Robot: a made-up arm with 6 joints. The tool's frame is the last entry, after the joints.
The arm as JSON. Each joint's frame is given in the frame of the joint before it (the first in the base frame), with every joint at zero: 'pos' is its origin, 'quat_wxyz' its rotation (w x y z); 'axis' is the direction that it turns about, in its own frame. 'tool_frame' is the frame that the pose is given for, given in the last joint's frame.
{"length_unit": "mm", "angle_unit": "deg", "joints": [
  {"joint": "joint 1", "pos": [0.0, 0.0, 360.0], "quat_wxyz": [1.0, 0.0, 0.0, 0.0], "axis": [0.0, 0.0, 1.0]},
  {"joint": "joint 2", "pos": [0.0, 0.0, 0.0], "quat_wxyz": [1.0, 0.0, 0.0, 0.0], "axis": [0.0, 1.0, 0.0]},
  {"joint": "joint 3", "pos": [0.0, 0.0, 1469.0], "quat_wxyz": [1.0, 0.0, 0.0, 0.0], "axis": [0.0, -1.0, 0.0]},
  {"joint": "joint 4", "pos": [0.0, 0.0, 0.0], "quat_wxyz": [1.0, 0.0, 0.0, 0.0], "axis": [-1.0, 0.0, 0.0]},
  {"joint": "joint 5", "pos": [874.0, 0.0, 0.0], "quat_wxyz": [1.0, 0.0, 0.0, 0.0], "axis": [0.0, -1.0, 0.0]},
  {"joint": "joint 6", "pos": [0.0, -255.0, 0.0], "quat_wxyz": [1.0, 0.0, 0.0, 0.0], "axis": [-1.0, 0.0, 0.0]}
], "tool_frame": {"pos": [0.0, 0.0, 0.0], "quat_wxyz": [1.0, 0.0, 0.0, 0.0]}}
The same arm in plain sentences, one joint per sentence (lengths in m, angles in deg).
The arm has six revolute joints in a row. What follows holds with every joint at zero, and every direction is one of the base frame's.
Joint 1 sits 0.3600 m along +z from the base frame's origin and rotates about +z.
Joint 2 sits at the same point as joint 1 and rotates about +y.
Joint 3 sits 1.4690 m along +z from joint 2 and rotates about -y.
Joint 4 sits at the same point as joint 3 and rotates about -x.
Joint 5 sits 0.8740 m along +x from joint 4 and rotates about -y.
Joint 6 sits 0.2550 m along -y from joint 5 and rotates about -x.
The tool frame, which is the frame that the pose is given for, sits at the same point as joint 6; its axes are parallel to the base frame's.

